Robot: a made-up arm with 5 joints.
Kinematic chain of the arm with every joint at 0, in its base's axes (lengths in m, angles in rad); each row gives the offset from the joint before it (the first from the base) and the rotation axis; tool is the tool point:
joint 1: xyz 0 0 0.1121 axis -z
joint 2: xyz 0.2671 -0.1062 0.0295 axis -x
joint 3: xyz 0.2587 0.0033 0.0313 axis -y
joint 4: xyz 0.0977 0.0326 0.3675 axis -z
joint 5: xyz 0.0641 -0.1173 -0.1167 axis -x
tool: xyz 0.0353 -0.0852 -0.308
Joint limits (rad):
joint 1: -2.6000..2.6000
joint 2: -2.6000..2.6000
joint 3: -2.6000..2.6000
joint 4: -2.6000..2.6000
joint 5: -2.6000..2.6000
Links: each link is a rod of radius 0.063 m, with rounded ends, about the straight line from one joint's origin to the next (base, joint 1, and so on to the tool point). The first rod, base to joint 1, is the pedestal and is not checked.
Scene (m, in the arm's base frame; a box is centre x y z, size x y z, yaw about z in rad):
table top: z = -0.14
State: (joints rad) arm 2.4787 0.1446 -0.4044 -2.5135 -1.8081
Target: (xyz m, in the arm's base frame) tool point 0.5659 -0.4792 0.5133
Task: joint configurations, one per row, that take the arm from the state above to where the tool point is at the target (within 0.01 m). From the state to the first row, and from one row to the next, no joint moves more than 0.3 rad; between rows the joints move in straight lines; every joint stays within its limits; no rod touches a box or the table.
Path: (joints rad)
1: 2.2214 0.2175 -0.4269 -2.4852 -1.9401
2: 1.9642 0.2904 -0.4494 -2.4570 -2.0721
3: 1.7069 0.3633 -0.4719 -2.4287 -2.2040
4: 1.4497 0.4363 -0.4944 -2.4005 -2.3360
5: 1.1924 0.5092 -0.5169 -2.3722 -2.4680
6: 0.9351 0.5821 -0.5394 -2.3439 -2.6000

